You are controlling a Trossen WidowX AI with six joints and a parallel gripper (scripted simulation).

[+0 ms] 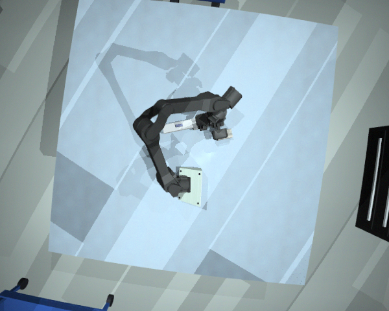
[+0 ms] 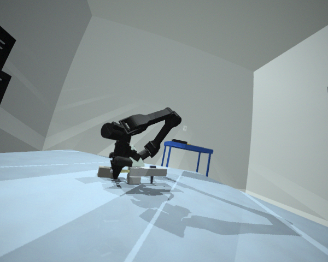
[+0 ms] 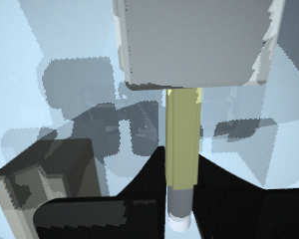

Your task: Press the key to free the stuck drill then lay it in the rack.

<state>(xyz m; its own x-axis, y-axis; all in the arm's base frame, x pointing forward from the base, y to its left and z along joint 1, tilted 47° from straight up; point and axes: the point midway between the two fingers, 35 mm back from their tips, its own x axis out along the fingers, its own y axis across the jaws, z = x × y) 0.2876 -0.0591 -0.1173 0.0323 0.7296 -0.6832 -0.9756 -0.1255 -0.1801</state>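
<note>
Right now my gripper tip is 7 cm past the rack, 4 cm to the left of it and 1 cm below it. Round my gripper tip: pale block fixture: 14 cm to the left, 4 cm above, 3 cm behind; then dark blue key: 16 cm to the left, 4 cm behind, 4 cm above.
</note>
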